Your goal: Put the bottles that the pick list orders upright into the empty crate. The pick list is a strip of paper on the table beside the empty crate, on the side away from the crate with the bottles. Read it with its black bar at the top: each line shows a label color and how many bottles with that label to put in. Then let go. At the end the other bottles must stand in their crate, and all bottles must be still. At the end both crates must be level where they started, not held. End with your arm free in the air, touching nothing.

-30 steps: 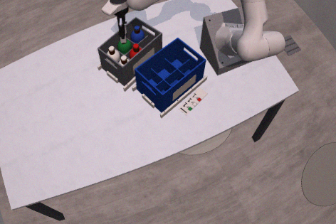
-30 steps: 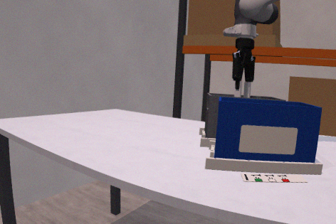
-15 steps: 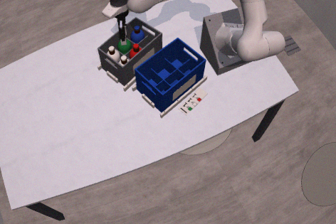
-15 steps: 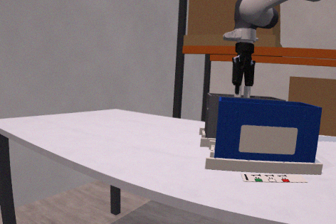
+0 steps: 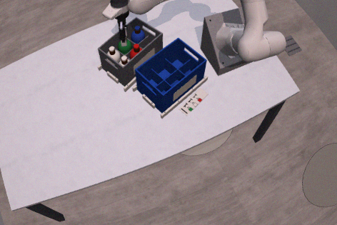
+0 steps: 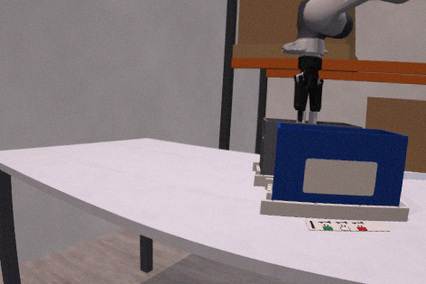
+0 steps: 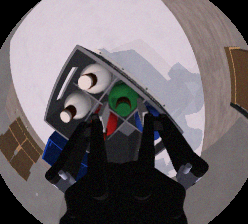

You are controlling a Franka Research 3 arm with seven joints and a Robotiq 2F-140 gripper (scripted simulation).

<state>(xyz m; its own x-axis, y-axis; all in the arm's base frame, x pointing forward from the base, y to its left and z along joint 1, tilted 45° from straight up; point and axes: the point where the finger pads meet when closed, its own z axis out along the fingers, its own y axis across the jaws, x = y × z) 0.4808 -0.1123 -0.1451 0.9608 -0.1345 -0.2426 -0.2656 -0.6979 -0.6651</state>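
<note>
The green bottle lies 8 cm below my hand. Round my hand: blue bottle 8 cm behind, 4 cm to the right, 8 cm below; then grey crate 2 cm behind, 4 cm to the left, 9 cm below; then red bottle 4 cm behind, 7 cm to the left, 8 cm below.
</note>
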